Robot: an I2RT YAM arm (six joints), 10 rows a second.
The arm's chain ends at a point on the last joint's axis. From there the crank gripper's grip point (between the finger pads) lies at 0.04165 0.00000 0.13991 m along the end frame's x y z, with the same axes.
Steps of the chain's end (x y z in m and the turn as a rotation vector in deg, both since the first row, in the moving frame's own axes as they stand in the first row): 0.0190 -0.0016 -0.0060 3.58 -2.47 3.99; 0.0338 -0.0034 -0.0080 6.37 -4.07 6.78; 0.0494 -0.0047 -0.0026 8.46 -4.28 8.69; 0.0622 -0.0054 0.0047 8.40 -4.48 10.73; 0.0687 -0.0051 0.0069 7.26 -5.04 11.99; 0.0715 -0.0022 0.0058 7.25 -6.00 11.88; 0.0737 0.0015 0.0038 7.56 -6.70 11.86; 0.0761 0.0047 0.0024 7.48 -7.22 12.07; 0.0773 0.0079 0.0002 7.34 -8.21 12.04
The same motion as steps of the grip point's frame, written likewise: 0.0131 -0.0077 -0.0045 3.58 -2.47 3.99; 0.0244 -0.0147 -0.0060 6.37 -4.07 6.78; 0.0400 -0.0199 -0.0010 8.46 -4.28 8.69; 0.0524 -0.0192 0.0066 8.40 -4.48 10.73; 0.0573 -0.0155 0.0094 7.26 -5.04 11.99; 0.0577 -0.0129 0.0088 7.25 -6.00 11.88; 0.0583 -0.0102 0.0070 7.56 -6.70 11.86; 0.0594 -0.0069 0.0059 7.48 -7.22 12.07; 0.0581 -0.0036 0.0041 7.34 -8.21 12.04
